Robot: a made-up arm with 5 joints. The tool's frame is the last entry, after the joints.
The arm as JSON. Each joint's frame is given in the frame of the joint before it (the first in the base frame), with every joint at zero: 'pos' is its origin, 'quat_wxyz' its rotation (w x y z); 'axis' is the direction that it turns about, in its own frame. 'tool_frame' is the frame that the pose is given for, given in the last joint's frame.
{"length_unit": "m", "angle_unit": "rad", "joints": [
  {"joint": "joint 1", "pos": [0.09, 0.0, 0.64], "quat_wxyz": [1.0, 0.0, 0.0, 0.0], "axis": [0.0, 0.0, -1.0]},
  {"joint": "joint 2", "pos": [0.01, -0.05, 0.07], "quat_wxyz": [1.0, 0.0, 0.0, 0.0], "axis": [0.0, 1.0, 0.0]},
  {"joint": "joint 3", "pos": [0.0, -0.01, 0.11], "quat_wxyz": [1.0, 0.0, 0.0, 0.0], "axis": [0.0, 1.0, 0.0]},
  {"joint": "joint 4", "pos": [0.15, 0.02, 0.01], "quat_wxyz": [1.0, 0.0, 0.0, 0.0], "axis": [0.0, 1.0, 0.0]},
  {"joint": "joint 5", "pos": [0.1, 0.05, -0.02], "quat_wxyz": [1.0, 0.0, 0.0, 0.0], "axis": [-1.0, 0.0, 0.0]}
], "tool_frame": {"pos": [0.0, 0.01, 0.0], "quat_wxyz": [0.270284, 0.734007, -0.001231, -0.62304]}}
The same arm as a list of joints. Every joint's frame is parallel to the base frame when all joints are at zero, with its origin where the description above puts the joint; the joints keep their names.
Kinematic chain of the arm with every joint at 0, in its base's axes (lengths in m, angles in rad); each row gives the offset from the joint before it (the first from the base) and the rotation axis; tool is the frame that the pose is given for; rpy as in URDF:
joint 1: xyz 0.09 0 0.64 axis -z
joint 2: xyz 0.01 -0.05 0.07 axis +y
joint 3: xyz 0 -0.01 0.11 axis +y
joint 4: xyz 0.15 0.02 0.01 axis +y
joint 5: xyz 0.1 0.05 -0.02 axis -x
tool: xyz 0 0.01 0 rpy 1.7631 1.153 -0.9871

